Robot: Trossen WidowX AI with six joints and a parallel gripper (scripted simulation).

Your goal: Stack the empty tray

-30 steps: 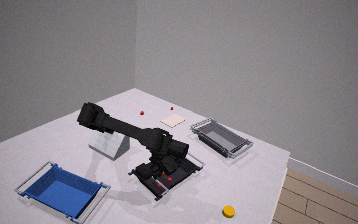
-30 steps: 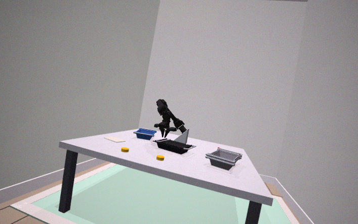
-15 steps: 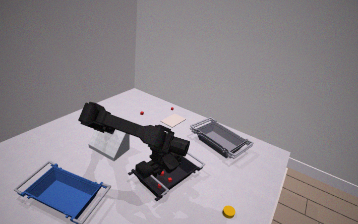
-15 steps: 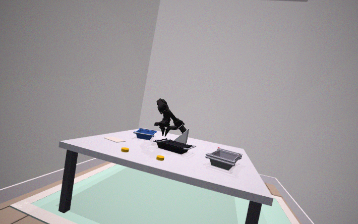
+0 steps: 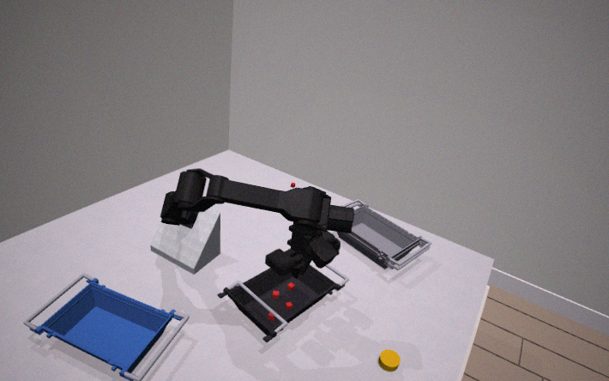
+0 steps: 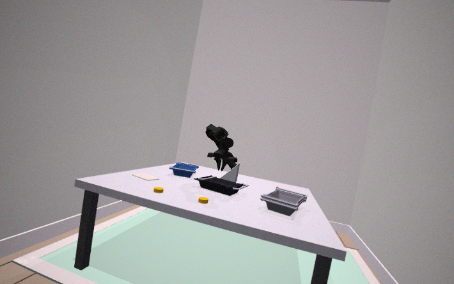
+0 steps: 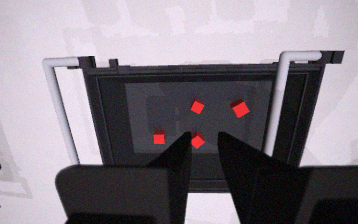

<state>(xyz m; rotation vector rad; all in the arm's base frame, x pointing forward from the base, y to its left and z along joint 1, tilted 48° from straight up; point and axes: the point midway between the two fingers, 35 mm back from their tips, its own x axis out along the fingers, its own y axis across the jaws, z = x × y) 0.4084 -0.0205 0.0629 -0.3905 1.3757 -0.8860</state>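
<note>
Now: gripper tip 330 mm past the blue tray, 320 mm to the left of it and 90 mm above it. From my gripper tip the other things lie so: small red block: 460 mm behind, 440 mm to the left, 120 mm below.
</note>
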